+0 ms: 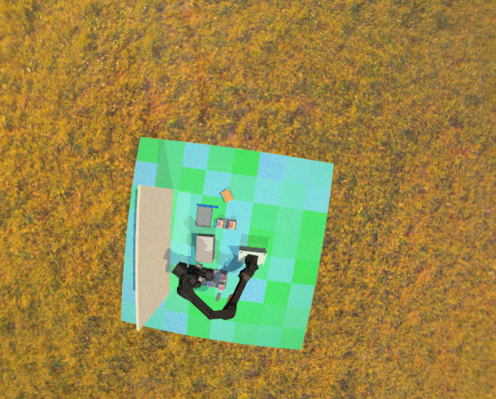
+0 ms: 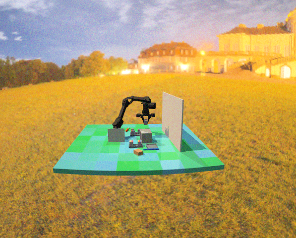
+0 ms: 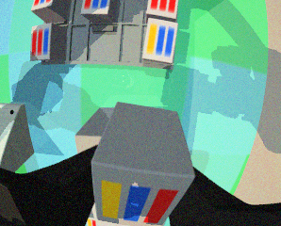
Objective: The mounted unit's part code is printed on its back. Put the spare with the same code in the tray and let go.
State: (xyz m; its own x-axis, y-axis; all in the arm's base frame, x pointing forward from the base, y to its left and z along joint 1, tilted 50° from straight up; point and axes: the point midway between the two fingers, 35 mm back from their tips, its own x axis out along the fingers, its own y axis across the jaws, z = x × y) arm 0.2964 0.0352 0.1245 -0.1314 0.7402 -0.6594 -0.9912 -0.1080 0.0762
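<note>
The tray is 6 cm ahead of my gripper tip, 28 cm to the right of it and 14 cm below it. The rest, counted from my gripper tip: spare 3 cm above; grey rack 7 cm behind, 10 cm to the left, 14 cm below; mounted unit 9 cm to the right, 10 cm below.
</note>
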